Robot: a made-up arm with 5 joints.
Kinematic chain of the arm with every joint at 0, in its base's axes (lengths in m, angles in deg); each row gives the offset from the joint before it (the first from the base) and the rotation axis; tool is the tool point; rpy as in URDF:
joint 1: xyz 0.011 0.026 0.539 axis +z
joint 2: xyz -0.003 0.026 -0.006 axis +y
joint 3: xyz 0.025 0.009 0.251 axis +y
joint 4: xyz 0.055 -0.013 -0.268 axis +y
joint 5: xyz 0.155 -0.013 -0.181 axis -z
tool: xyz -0.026 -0.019 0.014 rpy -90 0 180
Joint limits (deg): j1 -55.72..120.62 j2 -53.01..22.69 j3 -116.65..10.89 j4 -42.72..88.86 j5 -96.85..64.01
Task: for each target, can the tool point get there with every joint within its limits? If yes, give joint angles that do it. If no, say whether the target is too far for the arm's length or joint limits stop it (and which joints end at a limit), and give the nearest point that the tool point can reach.
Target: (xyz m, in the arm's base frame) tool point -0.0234 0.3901 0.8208
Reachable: yes | joints 93.16 -26.29 -43.84 -9.48 45.64
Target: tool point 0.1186 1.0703 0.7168
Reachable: no: too far | nearest point 0.0759 0.6562 0.7338 | short by 0.417 m
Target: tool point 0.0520 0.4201 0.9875
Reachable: yes | joints 87.07 -14.28 -106.90 71.53 -76.10
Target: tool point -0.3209 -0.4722 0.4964
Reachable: no: joint limits stop it (at a limit: joint 2, joint 3, joint 4, joint 5) | nearest point -0.1120 -0.1586 0.4415 | short by 0.381 m
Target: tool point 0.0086 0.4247 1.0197
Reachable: yes | joints 93.64 -10.66 -81.83 -0.79 -61.92
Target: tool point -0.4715 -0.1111 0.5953
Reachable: no: joint limits stop it (at a limit: joint 2, joint 3, joint 4, joint 5) | nearest point -0.2024 -0.0346 0.4415 | short by 0.319 m
